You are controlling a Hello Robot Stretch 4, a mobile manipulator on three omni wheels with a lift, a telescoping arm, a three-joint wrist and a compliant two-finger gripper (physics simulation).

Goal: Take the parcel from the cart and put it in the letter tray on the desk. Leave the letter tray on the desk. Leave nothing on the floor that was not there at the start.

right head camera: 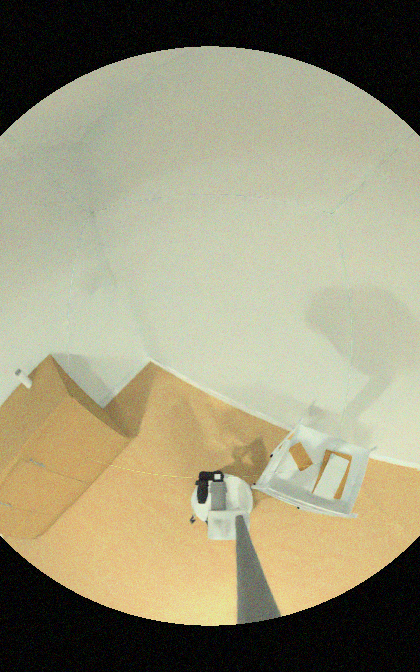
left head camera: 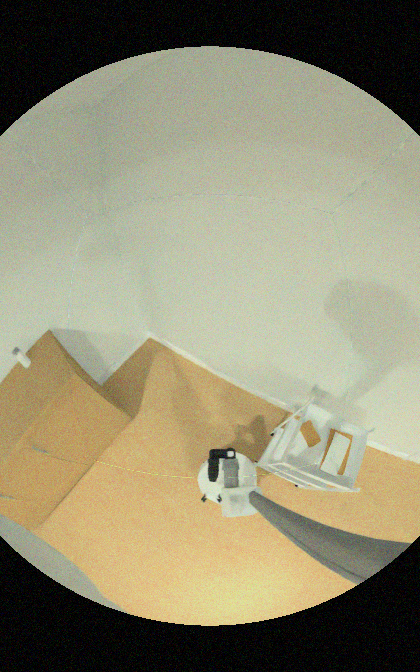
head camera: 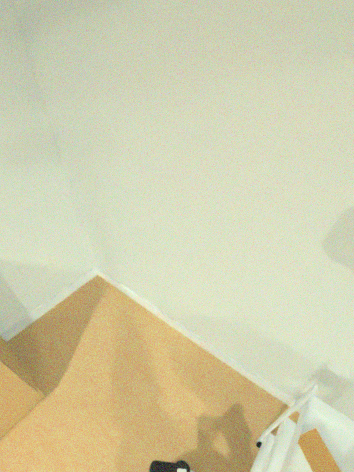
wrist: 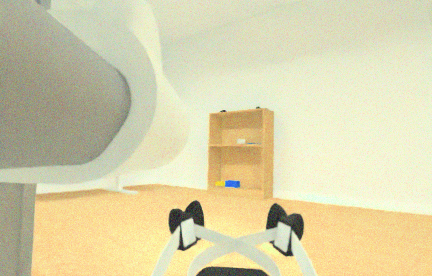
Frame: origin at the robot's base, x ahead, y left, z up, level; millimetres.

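Where they show: gripper, fingertip midpoint: (wrist: 235, 217).
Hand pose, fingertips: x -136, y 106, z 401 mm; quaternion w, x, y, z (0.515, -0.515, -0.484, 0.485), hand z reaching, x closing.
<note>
After its pixels a point has its place.
The white cart (head camera: 327, 422) @(x 289, y -462, z 635 mm) (left head camera: 356, 465) (right head camera: 359, 482) stands near the wall, at the lower right of the head views. On its top lies a small brown block (head camera: 319, 450) @(x 212, y -384, z 687 mm) (left head camera: 310, 433) (right head camera: 300, 456), which looks like the parcel. Beside it lies a larger brown item with a white face (left head camera: 336, 452) (right head camera: 332, 474). My gripper (left head camera: 211, 498) (right head camera: 200, 520) (wrist: 235, 217) @(x -136, y 106, z 401 mm) is open and empty, with its fingers apart in the wrist view. It is left of the cart and apart from it. The letter tray and the desk top do not show.
A wooden cabinet (head camera: 17, 395) @(x 405, y 820, z 263 mm) (left head camera: 75, 415) (right head camera: 65, 440) stands at the left, with a white bottle-like item (left head camera: 22, 358) (right head camera: 24, 378) on it. In the wrist view, a wooden bookshelf (wrist: 268, 155) @(x -2925, y 660, z 485 mm) holds blue (wrist: 232, 184) @(x -3168, y 253, z 108 mm) and yellow (wrist: 220, 184) @(x -3282, y 101, z 91 mm) items. A white furniture foot (wrist: 122, 190) shows left of it.
</note>
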